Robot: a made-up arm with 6 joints. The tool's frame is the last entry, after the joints.
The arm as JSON. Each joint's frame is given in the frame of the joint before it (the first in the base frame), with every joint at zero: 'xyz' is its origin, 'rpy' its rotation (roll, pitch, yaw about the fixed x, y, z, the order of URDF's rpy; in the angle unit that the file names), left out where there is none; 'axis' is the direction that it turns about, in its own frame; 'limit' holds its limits. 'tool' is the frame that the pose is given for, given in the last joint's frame.
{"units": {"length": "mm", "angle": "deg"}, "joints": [
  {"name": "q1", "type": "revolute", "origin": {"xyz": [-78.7, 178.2, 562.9]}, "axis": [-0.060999, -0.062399, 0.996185], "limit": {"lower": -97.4, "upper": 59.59}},
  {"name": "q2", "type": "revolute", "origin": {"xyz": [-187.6, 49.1, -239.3]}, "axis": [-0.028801, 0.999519, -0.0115], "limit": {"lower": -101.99, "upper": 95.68}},
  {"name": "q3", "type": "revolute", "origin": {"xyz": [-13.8, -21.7, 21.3]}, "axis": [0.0, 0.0, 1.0], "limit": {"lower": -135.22, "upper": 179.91}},
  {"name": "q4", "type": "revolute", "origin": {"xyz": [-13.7, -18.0, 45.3]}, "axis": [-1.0, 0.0, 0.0], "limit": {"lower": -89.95, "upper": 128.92}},
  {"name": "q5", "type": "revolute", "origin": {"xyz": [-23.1, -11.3, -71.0]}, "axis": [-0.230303, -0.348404, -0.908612], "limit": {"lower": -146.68, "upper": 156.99}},
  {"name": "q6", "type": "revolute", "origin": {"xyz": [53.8, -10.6, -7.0]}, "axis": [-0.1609, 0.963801, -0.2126], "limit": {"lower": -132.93, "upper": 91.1}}
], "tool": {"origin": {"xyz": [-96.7, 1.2, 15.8], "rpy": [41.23, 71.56, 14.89]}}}
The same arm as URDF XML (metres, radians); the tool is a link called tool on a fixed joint. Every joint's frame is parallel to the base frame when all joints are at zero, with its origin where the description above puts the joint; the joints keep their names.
<robot name="arm">
  <joint name="q1" type="revolute">
    <parent link="base"/>
    <child link="link1"/>
    <origin xyz="-0.0787 0.1782 0.5629"/>
    <axis xyz="-0.060999 -0.062399 0.996185"/>
    <limit lower="-1.7" upper="1.04"/>
  </joint>
  <joint name="q2" type="revolute">
    <parent link="link1"/>
    <child link="link2"/>
    <origin xyz="-0.1876 0.0491 -0.2393"/>
    <axis xyz="-0.028801 0.999519 -0.0115"/>
    <limit lower="-1.7801" upper="1.6699"/>
  </joint>
  <joint name="q3" type="revolute">
    <parent link="link2"/>
    <child link="link3"/>
    <origin xyz="-0.0138 -0.0217 0.0213"/>
    <axis xyz="0 0 1"/>
    <limit lower="-2.36" upper="3.14"/>
  </joint>
  <joint name="q4" type="revolute">
    <parent link="link3"/>
    <child link="link4"/>
    <origin xyz="-0.0137 -0.018 0.0453"/>
    <axis xyz="-1 0 0"/>
    <limit lower="-1.5699" upper="2.2501"/>
  </joint>
  <joint name="q5" type="revolute">
    <parent link="link4"/>
    <child link="link5"/>
    <origin xyz="-0.0231 -0.0113 -0.071"/>
    <axis xyz="-0.230303 -0.348404 -0.908612"/>
    <limit lower="-2.56" upper="2.74"/>
  </joint>
  <joint name="q6" type="revolute">
    <parent link="link5"/>
    <child link="link6"/>
    <origin xyz="0.0538 -0.0106 -0.007"/>
    <axis xyz="-0.1609 0.963801 -0.2126"/>
    <limit lower="-2.3201" upper="1.59"/>
  </joint>
  <joint name="tool_fixed" type="fixed">
    <parent link="link6"/>
    <child link="tool"/>
    <origin xyz="-0.0967 0.0012 0.0158" rpy="0.7196 1.249 0.2599"/>
  </joint>
  <link name="base"/>
  <link name="link1"/>
  <link name="link2"/>
  <link name="link3"/>
  <link name="link4"/>
  <link name="link5"/>
  <link name="link6"/>
  <link name="tool"/>
</robot>

